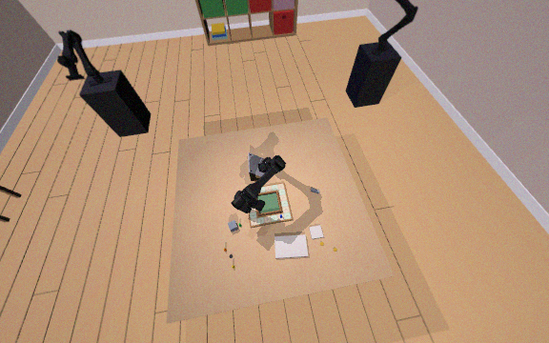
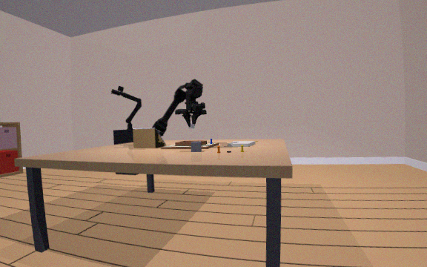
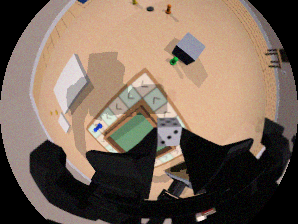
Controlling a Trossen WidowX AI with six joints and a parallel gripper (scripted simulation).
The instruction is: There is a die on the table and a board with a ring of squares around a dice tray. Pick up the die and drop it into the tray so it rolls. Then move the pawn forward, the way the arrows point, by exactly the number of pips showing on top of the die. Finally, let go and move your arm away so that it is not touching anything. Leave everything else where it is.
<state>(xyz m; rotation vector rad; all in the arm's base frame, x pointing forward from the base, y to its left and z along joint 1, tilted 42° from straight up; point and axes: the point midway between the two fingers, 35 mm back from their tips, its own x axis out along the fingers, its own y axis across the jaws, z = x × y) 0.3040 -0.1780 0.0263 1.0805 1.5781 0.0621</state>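
My gripper tip is 7 cm short of the blue pawn, 18 cm to the right of it and 10 cm above it. The rest, counted from my gripper tip: green pawn (7 cm ahead, 9 cm to the right, 11 cm below); then die (right at my gripper tip); then green dice tray (4 cm behind, 11 cm to the left, 12 cm below).
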